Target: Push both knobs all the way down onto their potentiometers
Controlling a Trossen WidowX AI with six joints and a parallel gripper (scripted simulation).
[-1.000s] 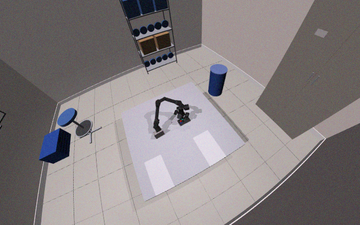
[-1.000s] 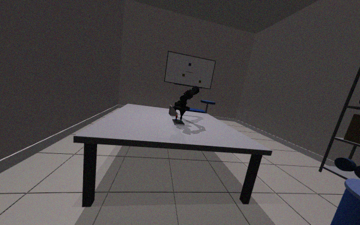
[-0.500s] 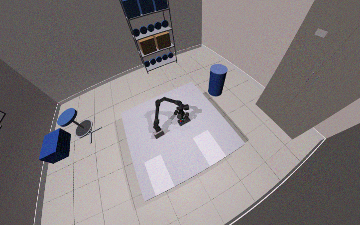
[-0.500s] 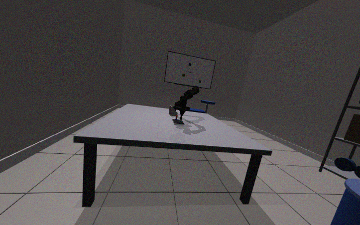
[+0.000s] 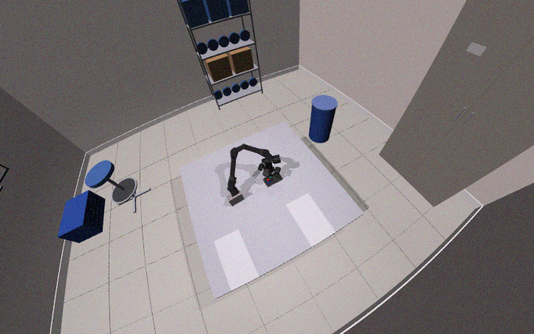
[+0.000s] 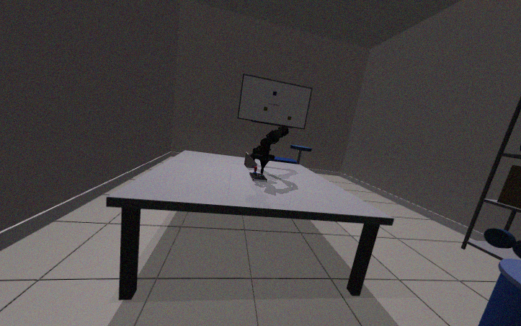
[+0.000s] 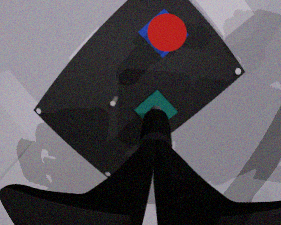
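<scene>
Right now my gripper tip is 10 mm above the black knob. The rest, counted from my gripper tip: red knob 40 mm to the right, 40 mm behind, 20 mm below; then teal potentiometer 30 mm below.
</scene>
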